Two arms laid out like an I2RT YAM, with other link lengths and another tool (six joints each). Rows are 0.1 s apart.
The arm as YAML. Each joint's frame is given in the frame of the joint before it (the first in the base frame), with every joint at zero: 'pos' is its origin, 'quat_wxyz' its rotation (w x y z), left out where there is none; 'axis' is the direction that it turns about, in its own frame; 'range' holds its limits. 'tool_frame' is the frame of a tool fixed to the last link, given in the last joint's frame.
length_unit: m
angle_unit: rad
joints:
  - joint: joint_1
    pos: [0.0, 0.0, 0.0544]
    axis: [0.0, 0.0, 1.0]
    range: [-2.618, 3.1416]
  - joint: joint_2
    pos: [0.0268, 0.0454, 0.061]
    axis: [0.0, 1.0, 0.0]
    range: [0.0, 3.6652]
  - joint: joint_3
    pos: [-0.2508, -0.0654, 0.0]
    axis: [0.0, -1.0, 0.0]
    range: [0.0, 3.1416]
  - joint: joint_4
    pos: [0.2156, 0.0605, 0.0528]
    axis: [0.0, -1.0, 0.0]
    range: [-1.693, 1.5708]
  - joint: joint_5
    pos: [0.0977, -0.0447, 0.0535]
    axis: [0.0, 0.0, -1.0]
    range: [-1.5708, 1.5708]
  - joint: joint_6
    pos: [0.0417, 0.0, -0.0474]
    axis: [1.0, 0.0, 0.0]
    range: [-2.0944, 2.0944]
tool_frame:
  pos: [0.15, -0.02, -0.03]
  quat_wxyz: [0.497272, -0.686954, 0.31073, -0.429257]
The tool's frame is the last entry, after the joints.
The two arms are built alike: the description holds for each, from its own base.
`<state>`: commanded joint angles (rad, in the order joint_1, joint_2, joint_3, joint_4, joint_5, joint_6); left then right.
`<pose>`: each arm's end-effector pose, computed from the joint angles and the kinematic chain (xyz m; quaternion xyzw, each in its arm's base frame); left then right.
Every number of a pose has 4 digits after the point. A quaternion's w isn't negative.
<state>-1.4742 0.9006 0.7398 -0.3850 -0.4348 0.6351 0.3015 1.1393 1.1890 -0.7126 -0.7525 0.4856</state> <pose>0.1075 -0.2993 0.1634 -0.1078 0.7720 -0.4164 0.4680 0.2549 0.2093 0.2354 -0.7011 0.3010 0.2316 0.6035</pose>
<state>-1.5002 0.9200 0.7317 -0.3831 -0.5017 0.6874 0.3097 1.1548 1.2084 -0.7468 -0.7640 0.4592</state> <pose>0.1122 -0.2954 0.1586 -0.0823 0.7659 -0.3970 0.4991 0.2505 0.2115 0.2333 -0.7076 0.2948 0.2420 0.5948</pose>
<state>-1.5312 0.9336 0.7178 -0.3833 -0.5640 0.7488 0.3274 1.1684 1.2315 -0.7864 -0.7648 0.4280</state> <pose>0.1147 -0.2905 0.1533 -0.0484 0.7590 -0.3775 0.5282 0.2448 0.2145 0.2315 -0.7175 0.2861 0.2501 0.5838</pose>
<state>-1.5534 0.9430 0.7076 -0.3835 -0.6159 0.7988 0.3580 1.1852 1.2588 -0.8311 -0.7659 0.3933</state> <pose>0.1177 -0.2860 0.1508 -0.0223 0.7514 -0.3609 0.5520 0.2361 0.2204 0.2296 -0.7296 0.2723 0.2625 0.5698</pose>
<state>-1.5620 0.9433 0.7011 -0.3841 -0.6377 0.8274 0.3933 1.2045 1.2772 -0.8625 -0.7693 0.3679</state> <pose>0.1193 -0.2834 0.1500 -0.0082 0.7471 -0.3532 0.5631 0.2271 0.2279 0.2263 -0.7393 0.2585 0.2782 0.5560</pose>
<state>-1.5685 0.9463 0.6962 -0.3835 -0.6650 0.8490 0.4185 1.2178 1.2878 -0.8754 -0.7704 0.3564</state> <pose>0.1221 -0.2805 0.1497 0.0008 0.7422 -0.3440 0.5752 0.2217 0.2336 0.2246 -0.7447 0.2492 0.2879 0.5481</pose>
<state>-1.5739 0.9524 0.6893 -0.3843 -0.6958 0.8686 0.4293 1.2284 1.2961 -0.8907 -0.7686 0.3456</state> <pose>0.1255 -0.2767 0.1481 0.0098 0.7377 -0.3313 0.5882 0.2191 0.2354 0.2222 -0.7484 0.2467 0.2932 0.5413</pose>
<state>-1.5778 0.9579 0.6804 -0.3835 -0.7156 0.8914 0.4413 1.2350 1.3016 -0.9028 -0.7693 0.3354</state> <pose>0.1278 -0.2736 0.1455 0.0220 0.7346 -0.3203 0.5977 0.2156 0.2375 0.2206 -0.7519 0.2420 0.2986 0.5357</pose>
